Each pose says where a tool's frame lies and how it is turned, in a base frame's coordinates. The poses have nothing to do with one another.
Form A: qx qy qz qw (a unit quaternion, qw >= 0); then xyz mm.
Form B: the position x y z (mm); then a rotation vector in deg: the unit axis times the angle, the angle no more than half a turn. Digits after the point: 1 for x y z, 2 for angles.
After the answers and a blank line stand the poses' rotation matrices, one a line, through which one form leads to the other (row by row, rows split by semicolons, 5 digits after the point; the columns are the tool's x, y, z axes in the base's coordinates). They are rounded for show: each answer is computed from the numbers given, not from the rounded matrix.
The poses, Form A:
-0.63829, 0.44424, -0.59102, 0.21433, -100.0, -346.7, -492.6
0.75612, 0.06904, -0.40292, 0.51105, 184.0, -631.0, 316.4
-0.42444, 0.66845, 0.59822, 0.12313, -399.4, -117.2, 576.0
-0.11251, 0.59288, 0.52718, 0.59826, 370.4, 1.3, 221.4
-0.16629, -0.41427, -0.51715, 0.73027, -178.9, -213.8, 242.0
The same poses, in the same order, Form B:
-100.0, -346.7, -492.6, -101.45, 70.61, -93.94
184.0, -631.0, 316.4, 104.27, 9.52, -55.56
-399.4, -117.2, 576.0, -70.93, 111.72, 99.98
370.4, 1.3, 221.4, -14.95, 78.81, 70.07
-178.9, -213.8, 242.0, -20.98, -52.26, -65.24

-0.09330 -0.31376 0.94491; -0.82045 -0.51343 -0.25150; 0.56405 -0.79871 -0.20952
0.66578 0.51623 -0.53875; -0.30742 -0.46812 -0.82846; -0.67988 0.71719 -0.15297
-0.60938 -0.71475 -0.34320; -0.42011 -0.07603 0.90428; -0.67243 0.69524 -0.25395
-0.25885 -0.76419 0.59077; 0.49737 0.41884 0.75973; -0.82802 0.49049 0.27167
0.12188 0.89309 -0.43306; -0.61753 0.40981 0.67135; 0.77704 0.18560 0.60146

